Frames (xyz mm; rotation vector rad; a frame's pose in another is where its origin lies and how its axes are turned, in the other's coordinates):
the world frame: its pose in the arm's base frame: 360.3 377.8 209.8 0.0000 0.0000 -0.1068
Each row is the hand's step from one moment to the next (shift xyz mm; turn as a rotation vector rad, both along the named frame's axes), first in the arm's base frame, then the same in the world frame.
Working: the arm's base frame: its pose in the world frame: -318.0 -414.1 -209.8 0.0000 0.0000 0.1068

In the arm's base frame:
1: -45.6 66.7 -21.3 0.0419 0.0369 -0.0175
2: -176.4 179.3 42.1 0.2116 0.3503 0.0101
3: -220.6 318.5 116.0 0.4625 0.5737 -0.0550
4: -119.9 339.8 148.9 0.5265 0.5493 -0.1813
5: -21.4 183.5 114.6 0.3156 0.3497 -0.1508
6: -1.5 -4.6 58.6 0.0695 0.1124 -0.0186
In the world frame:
1: -52.5 61.5 -21.3 0.0377 0.0412 -0.0175
2: -194.5 159.5 42.1 0.1731 0.3709 0.0101
3: -253.3 293.2 116.0 0.3987 0.6197 -0.0550
4: -155.4 325.1 148.9 0.4649 0.6023 -0.1813
5: -40.8 180.2 114.6 0.2765 0.3813 -0.1508
6: -1.0 -4.7 58.6 0.0571 0.1192 -0.0186

